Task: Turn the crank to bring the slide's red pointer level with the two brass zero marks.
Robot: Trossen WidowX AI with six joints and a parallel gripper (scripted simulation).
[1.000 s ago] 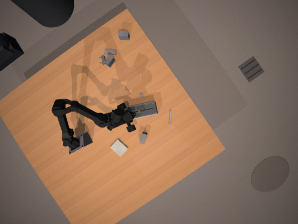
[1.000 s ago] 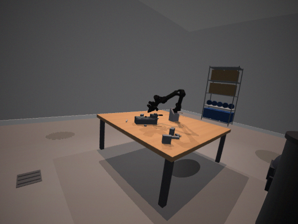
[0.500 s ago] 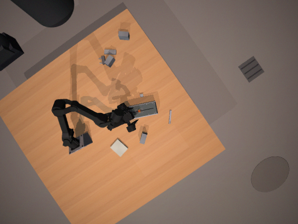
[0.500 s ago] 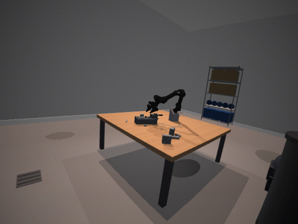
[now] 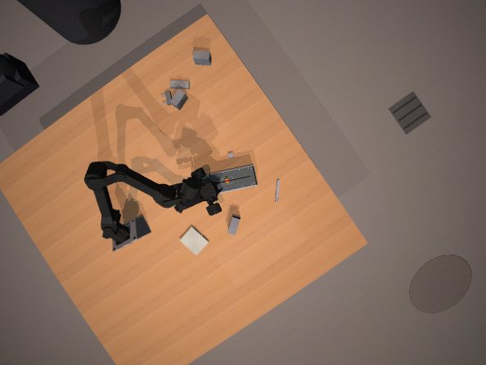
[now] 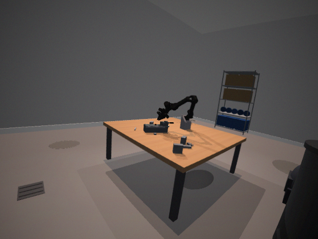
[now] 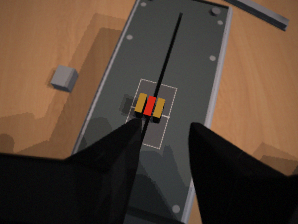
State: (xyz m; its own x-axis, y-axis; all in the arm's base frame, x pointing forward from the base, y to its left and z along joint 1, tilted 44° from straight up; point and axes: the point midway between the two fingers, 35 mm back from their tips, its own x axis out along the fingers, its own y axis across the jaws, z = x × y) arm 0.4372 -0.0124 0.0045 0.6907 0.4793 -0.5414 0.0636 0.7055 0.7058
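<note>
My gripper tip is 5 cm above the red pointer, 3 cm short of it and 1 cm to the right of it. The rest, counted from my gripper tip: small grey cube: 12 cm below, 10 cm to the left, 9 cm ahead; thin grey bar: 20 cm ahead, 14 cm to the right, 13 cm below; dark crank handle: 14 cm behind, 8 cm to the left, 2 cm below.
</note>
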